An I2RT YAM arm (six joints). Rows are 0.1 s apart.
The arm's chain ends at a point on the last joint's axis. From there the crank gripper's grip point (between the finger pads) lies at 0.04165 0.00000 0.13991 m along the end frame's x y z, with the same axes.
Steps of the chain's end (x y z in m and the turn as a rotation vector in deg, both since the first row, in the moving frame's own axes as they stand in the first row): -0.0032, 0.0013, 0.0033, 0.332, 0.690, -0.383; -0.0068, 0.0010, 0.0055, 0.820, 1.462, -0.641; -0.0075, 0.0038, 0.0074, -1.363, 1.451, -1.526; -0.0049, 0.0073, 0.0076, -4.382, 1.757, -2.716; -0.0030, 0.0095, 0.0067, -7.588, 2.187, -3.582; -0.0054, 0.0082, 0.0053, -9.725, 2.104, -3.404; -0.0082, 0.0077, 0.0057, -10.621, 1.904, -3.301; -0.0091, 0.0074, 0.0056, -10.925, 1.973, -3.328; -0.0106, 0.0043, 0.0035, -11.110, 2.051, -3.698; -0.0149, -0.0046, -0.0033, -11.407, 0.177, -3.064; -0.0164, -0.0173, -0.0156, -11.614, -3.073, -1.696; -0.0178, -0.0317, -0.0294, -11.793, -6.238, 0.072
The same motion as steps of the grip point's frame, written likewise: -0.0015, 0.0002, 0.0028, 0.332, 0.690, -0.383; -0.0033, -0.0015, 0.0044, 0.820, 1.462, -0.641; -0.0039, 0.0060, 0.0063, -1.363, 1.451, -1.526; -0.0004, 0.0159, 0.0059, -4.382, 1.757, -2.716; 0.0028, 0.0251, 0.0040, -7.588, 2.187, -3.582; 0.0003, 0.0291, 0.0019, -9.725, 2.104, -3.404; -0.0029, 0.0308, 0.0021, -10.621, 1.904, -3.301; -0.0036, 0.0312, 0.0018, -10.925, 1.973, -3.328; -0.0049, 0.0283, -0.0004, -11.110, 2.051, -3.698; -0.0138, 0.0208, -0.0060, -11.407, 0.177, -3.064; -0.0235, 0.0100, -0.0163, -11.614, -3.073, -1.696; -0.0332, -0.0027, -0.0287, -11.793, -6.238, 0.072
